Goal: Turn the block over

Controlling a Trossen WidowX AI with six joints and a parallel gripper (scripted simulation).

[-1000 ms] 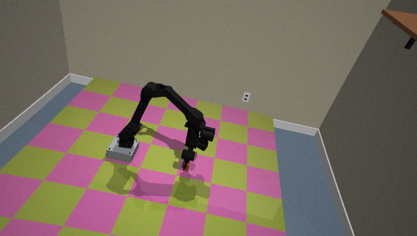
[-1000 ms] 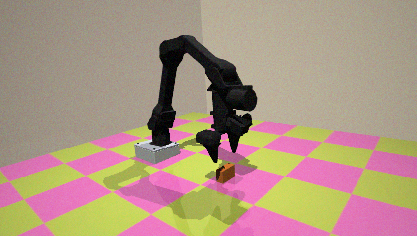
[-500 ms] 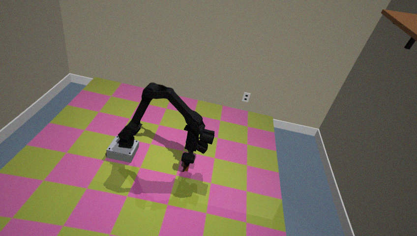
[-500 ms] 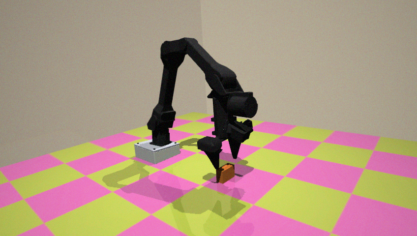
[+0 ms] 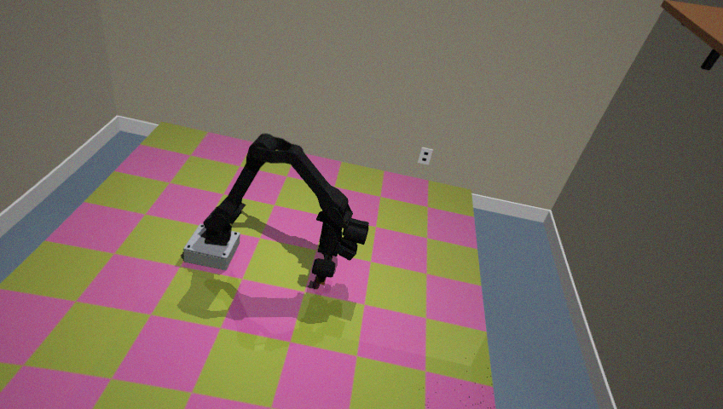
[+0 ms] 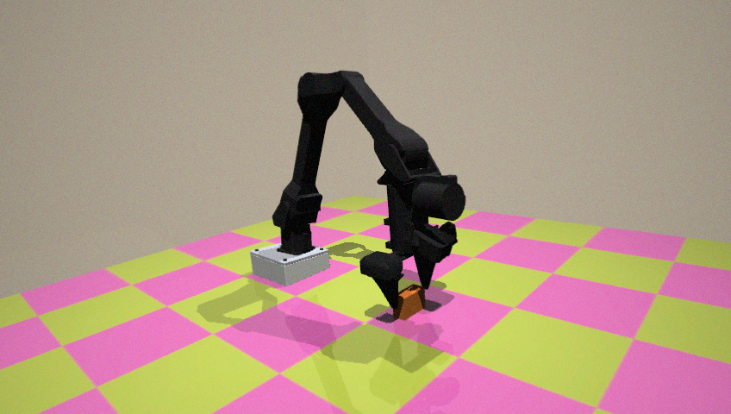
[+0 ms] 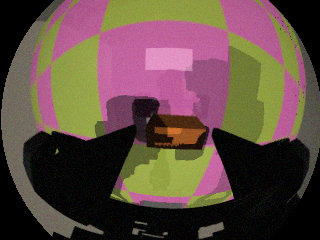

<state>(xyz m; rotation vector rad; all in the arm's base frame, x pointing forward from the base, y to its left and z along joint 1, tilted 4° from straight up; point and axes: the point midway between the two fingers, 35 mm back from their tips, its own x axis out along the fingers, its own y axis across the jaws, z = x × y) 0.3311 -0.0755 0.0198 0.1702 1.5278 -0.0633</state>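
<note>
My gripper tip is now 1 cm past the block and 1 cm above it.
</note>
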